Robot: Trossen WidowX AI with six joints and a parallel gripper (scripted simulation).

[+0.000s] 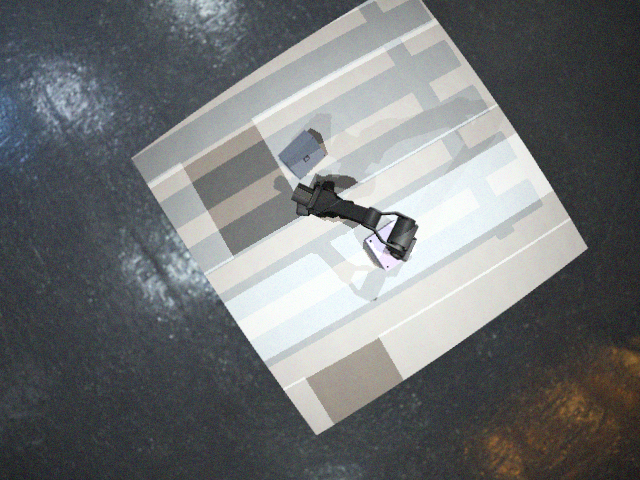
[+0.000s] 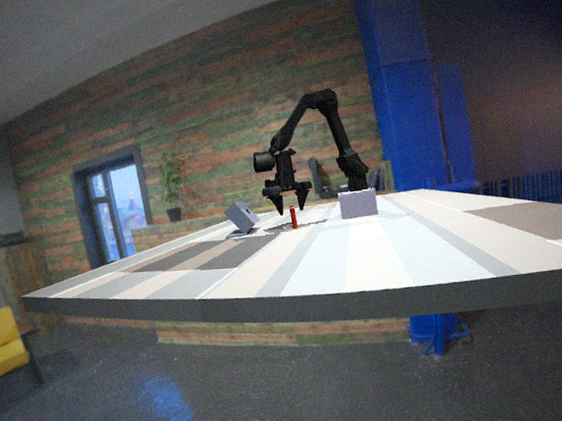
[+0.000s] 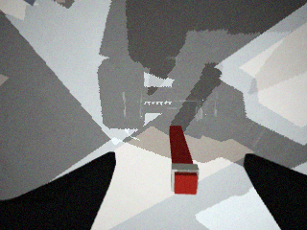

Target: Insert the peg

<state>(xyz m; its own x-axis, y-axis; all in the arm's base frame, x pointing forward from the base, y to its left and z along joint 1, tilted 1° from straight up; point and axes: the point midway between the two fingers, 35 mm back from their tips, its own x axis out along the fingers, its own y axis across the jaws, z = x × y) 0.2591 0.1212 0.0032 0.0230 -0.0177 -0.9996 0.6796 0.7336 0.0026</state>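
My gripper tip is right at the red square peg. From my gripper tip the other things lie so: grey-blue sloped panel 200 mm ahead, 60 mm to the right, 10 mm above.
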